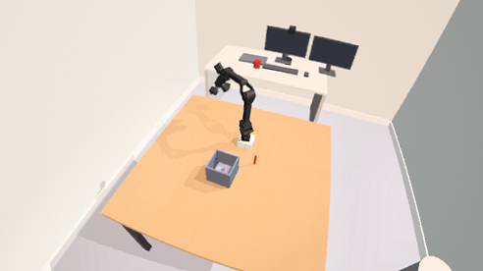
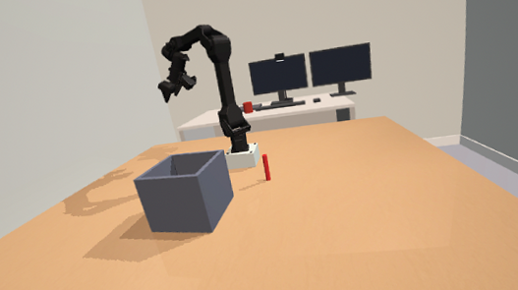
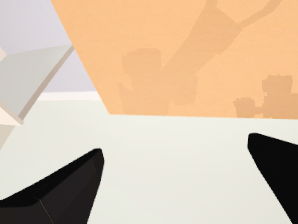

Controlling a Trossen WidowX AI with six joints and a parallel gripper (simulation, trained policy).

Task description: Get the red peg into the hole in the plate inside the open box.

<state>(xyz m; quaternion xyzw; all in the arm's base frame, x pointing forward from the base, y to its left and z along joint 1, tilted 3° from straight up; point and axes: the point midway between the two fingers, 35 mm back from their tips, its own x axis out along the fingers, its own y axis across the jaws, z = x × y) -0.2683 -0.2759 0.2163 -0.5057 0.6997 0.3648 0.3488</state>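
My gripper tip is now 450 mm short of the red peg, 370 mm to the right of it and 220 mm above it. Also, from my gripper tip: pale plate 570 mm ahead, 220 mm below, 160 mm to the left.
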